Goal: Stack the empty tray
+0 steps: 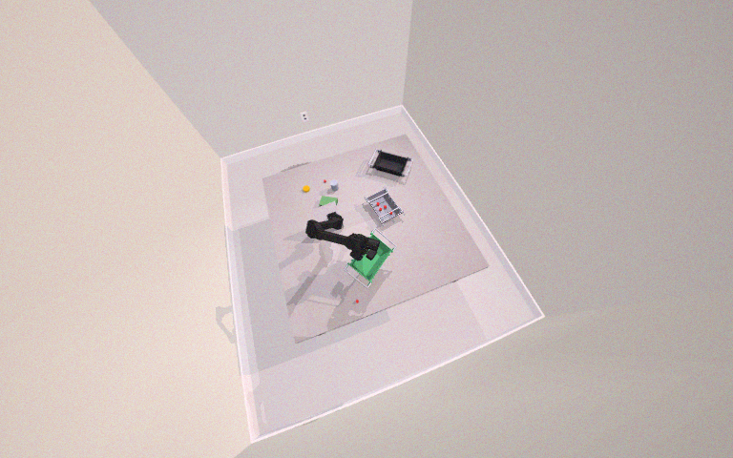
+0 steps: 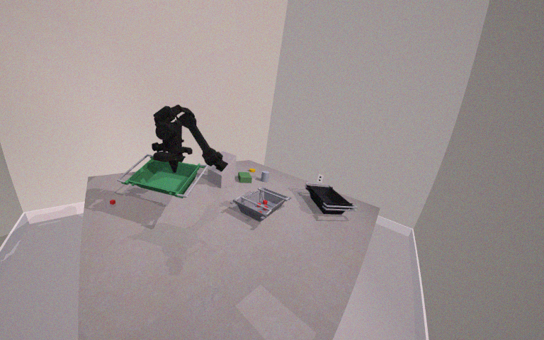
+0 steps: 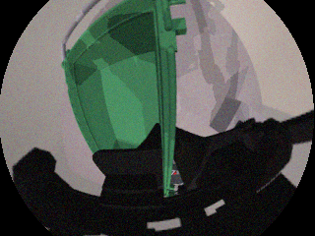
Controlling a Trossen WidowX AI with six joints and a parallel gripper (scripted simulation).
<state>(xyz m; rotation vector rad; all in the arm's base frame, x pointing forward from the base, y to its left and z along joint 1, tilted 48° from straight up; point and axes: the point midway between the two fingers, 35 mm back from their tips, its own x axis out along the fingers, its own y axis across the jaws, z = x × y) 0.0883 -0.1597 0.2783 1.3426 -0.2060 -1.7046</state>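
Now: the green tray 60 mm to the right of my gripper tip and 40 mm ahead of it. Also, from my gripper tip: green block (510 mm to the left, 130 mm below, 80 mm behind); then grey cylinder (630 mm to the left, 120 mm below, 10 mm ahead); then red block (240 mm to the right, 150 mm below, 130 mm behind).
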